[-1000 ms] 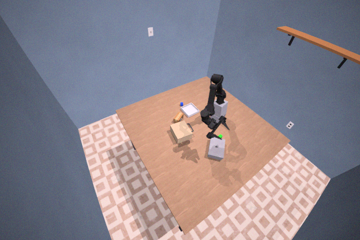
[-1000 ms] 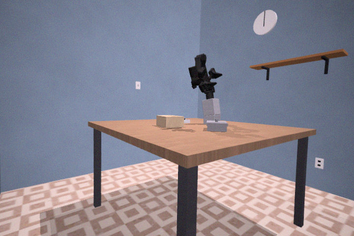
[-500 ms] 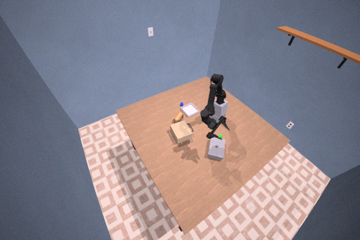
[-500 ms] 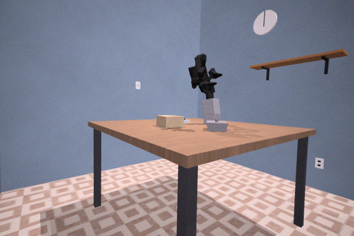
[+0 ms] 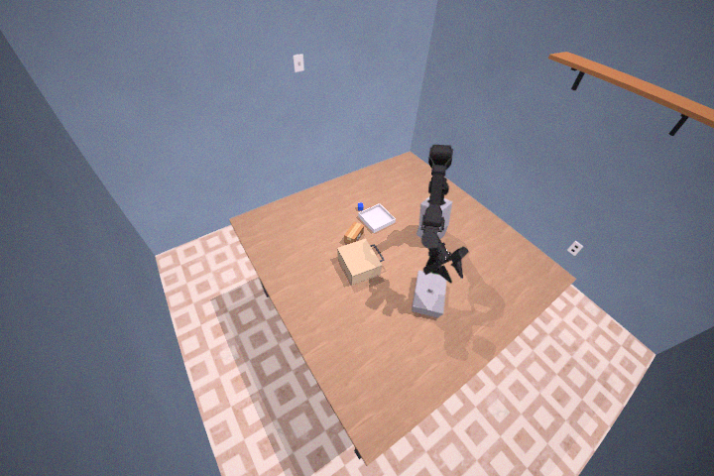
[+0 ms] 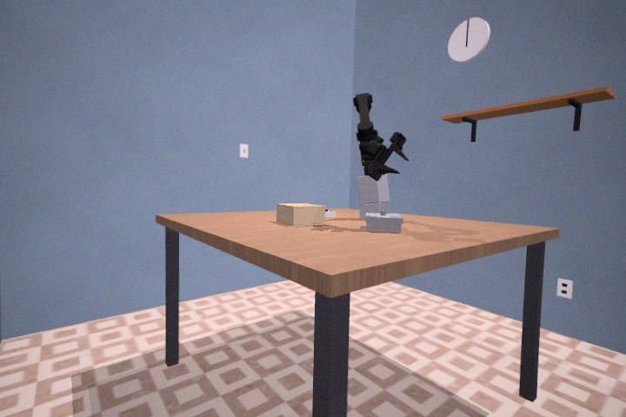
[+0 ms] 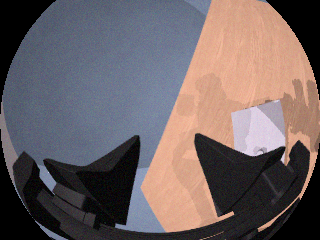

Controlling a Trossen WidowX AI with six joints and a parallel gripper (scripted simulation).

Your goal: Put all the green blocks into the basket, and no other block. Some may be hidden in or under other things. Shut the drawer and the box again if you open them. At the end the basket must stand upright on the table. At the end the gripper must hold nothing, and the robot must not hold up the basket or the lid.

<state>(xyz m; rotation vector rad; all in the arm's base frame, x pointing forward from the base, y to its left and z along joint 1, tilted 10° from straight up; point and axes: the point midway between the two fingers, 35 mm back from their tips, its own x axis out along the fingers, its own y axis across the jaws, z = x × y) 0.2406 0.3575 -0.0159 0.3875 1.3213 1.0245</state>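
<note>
Right now my hand is 60 mm past the white basket, 560 mm to the left of it and 240 mm above it. From my hand the other things lie so: grey lidded box: 50 mm to the right, 200 mm below; then drawer: 170 mm ahead, 340 mm to the right, 210 mm below; then tan drawer cabinet: 190 mm ahead, 350 mm to the right, 210 mm below.
</note>
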